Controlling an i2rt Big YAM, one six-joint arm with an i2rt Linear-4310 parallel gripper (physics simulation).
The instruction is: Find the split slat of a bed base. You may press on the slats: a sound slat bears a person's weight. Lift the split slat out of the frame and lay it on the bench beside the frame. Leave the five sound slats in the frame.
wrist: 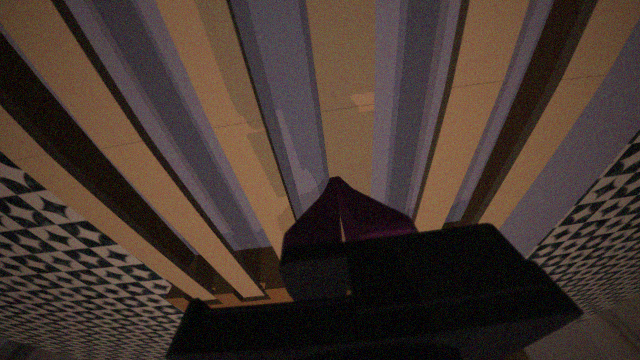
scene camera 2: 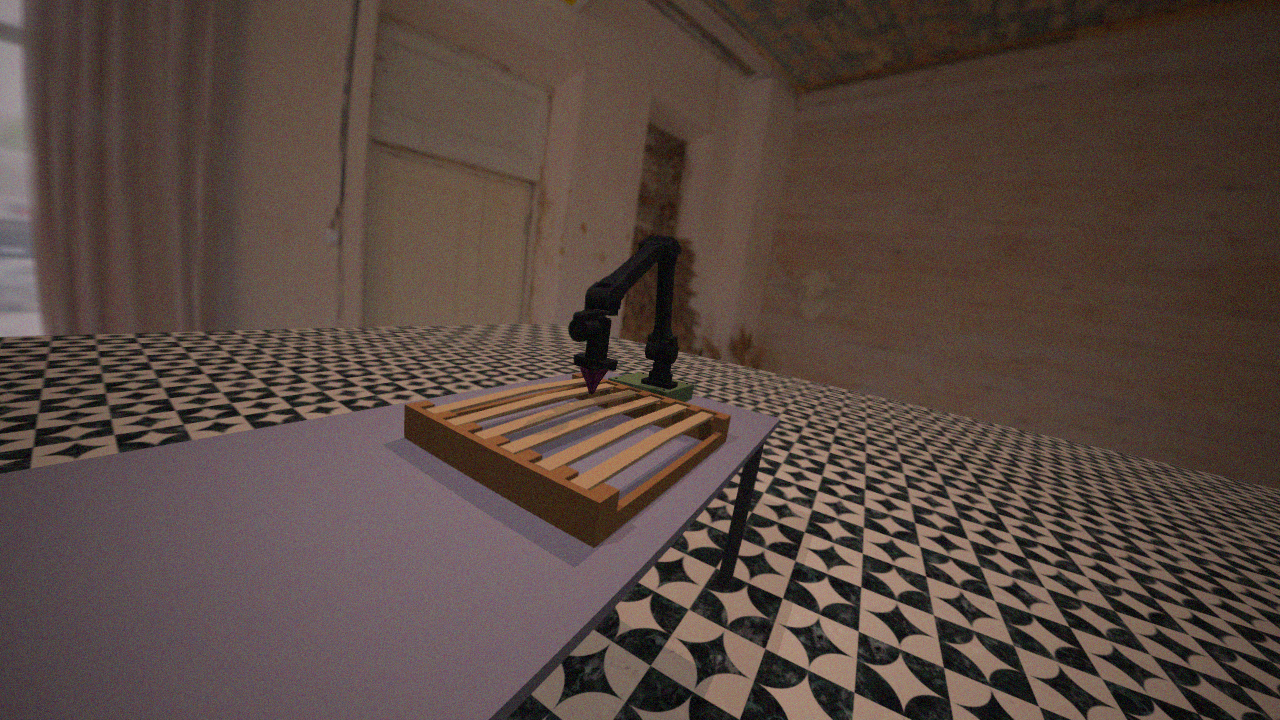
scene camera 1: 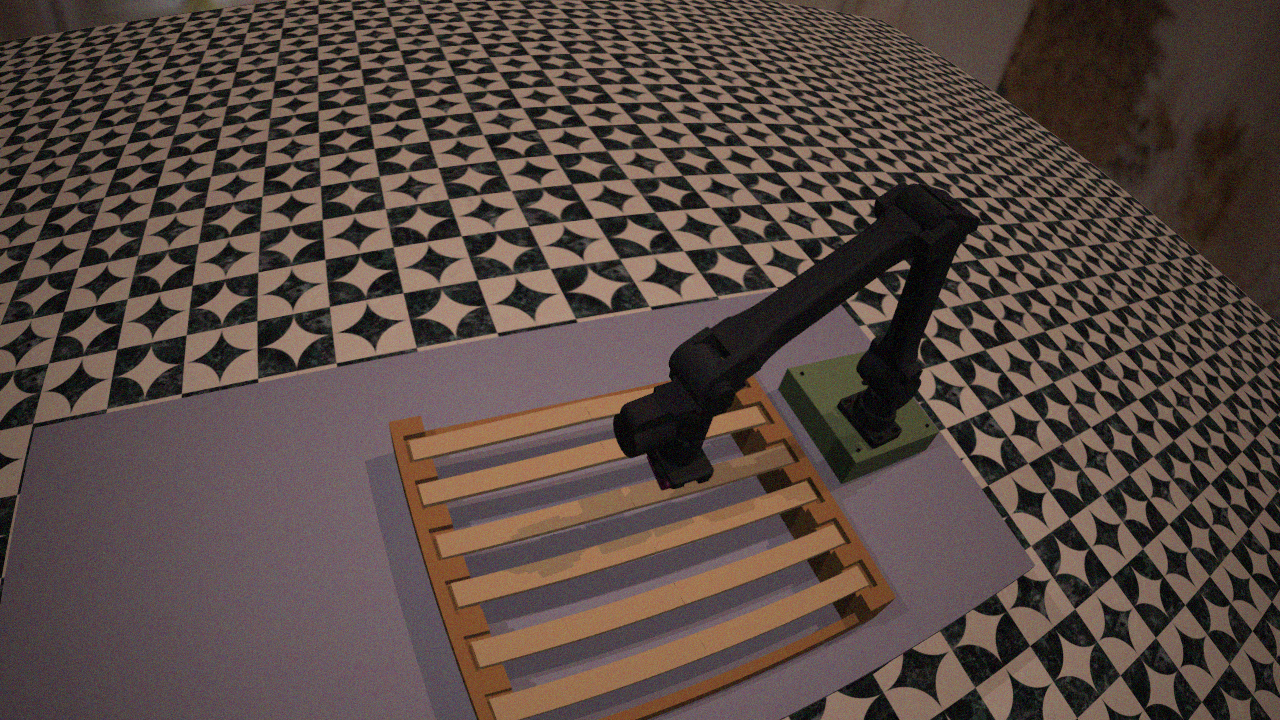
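Observation:
The bed base frame (scene camera 1: 435, 516) (scene camera 2: 510, 465) (wrist: 276, 296) is orange-brown wood and holds several pale, bowed slats, all seated in their notches. My gripper (scene camera 1: 666, 484) (scene camera 2: 591, 390) (wrist: 335, 183) is shut with nothing between its dark purple fingers. It points down, with its tips at the third slat from the back (scene camera 1: 572, 512) (wrist: 345, 135), near that slat's left edge in the wrist view. Whether the tips touch it is unclear. Thin lines cross this slat, the fourth slat (scene camera 1: 572, 564) (wrist: 230, 125) and others near mid-length. I cannot tell which slat is split.
The frame stands on a grey-violet bench (scene camera 1: 223, 537) (scene camera 2: 223, 555), whose surface extends beyond the frame's left side in scene camera 1. The arm stands on a green block (scene camera 1: 827, 385) (scene camera 2: 682, 392) beyond the frame's other end. The arm covers parts of the two rearmost slats in scene camera 1.

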